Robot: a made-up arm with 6 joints.
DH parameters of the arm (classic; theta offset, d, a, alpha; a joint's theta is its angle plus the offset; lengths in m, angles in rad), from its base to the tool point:
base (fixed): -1.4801 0 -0.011 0
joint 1: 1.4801 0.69 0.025 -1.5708
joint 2: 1.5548 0 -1.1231 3.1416
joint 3: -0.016 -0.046 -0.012 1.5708
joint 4: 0 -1.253 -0.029 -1.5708
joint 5: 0 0.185 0.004 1.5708
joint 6: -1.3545 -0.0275 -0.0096 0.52
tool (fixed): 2.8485 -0.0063 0 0
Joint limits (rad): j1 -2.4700..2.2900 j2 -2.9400..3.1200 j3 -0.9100..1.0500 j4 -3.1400..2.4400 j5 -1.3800..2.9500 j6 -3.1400..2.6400
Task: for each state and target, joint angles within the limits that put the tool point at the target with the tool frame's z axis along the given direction. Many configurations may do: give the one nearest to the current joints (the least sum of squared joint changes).
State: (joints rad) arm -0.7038 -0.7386 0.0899 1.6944 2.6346 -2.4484
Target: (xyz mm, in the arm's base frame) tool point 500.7 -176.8 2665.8 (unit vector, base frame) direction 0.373 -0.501 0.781
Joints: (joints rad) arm -0.5136 -0.3003 0.3615 1.4691 2.4689 -2.7360
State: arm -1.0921 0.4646 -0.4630 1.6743 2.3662 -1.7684
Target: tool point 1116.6 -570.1 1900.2 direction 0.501 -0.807 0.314
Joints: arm -0.5274 0.0059 -0.0849 1.3407 2.5907 -2.0490
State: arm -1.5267 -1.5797 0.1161 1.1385 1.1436 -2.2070
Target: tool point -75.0 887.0 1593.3 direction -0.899 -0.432 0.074
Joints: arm -1.5268 -1.8877 -0.5816 0.7909 1.4193 -2.4568
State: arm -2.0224 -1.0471 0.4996 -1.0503 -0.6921 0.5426
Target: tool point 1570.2 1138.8 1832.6 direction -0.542 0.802 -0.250
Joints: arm -2.4700 -1.3874 1.0456 -1.8222 -1.2703 1.0310
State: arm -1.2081 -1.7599 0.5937 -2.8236 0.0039 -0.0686
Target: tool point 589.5 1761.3 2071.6 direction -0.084 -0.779 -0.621
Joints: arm -1.7667 -1.2188 1.0403 -3.0978 0.3074 -0.3746
